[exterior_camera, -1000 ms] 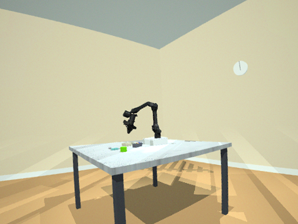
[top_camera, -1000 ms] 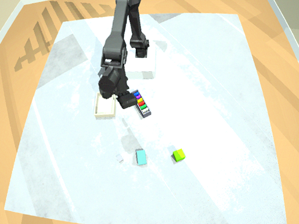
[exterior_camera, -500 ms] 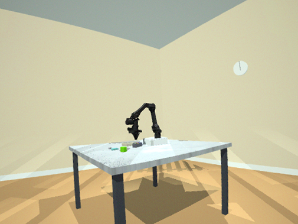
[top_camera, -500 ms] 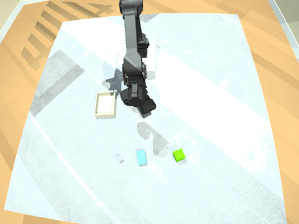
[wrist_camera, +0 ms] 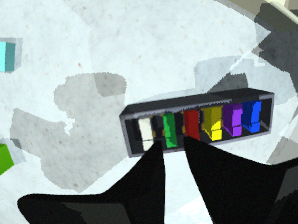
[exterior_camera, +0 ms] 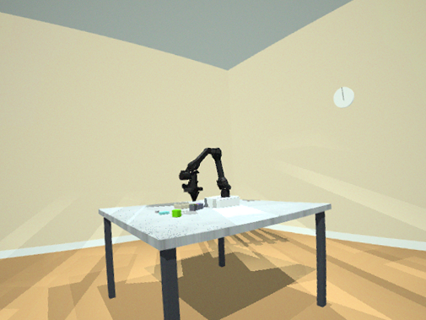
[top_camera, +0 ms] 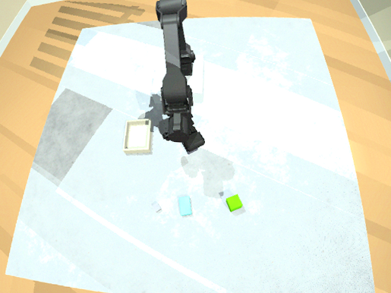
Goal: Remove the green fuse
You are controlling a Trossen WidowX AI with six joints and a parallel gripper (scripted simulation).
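Right now the green fuse is 4 cm below my gripper tip. Also, from my gripper tip: lime cube (22 cm ahead, 17 cm to the left, 4 cm below); light blue flat piece (24 cm ahead, 1 cm to the left, 5 cm below); cream tray (2 cm behind, 20 cm to the right, 6 cm below).
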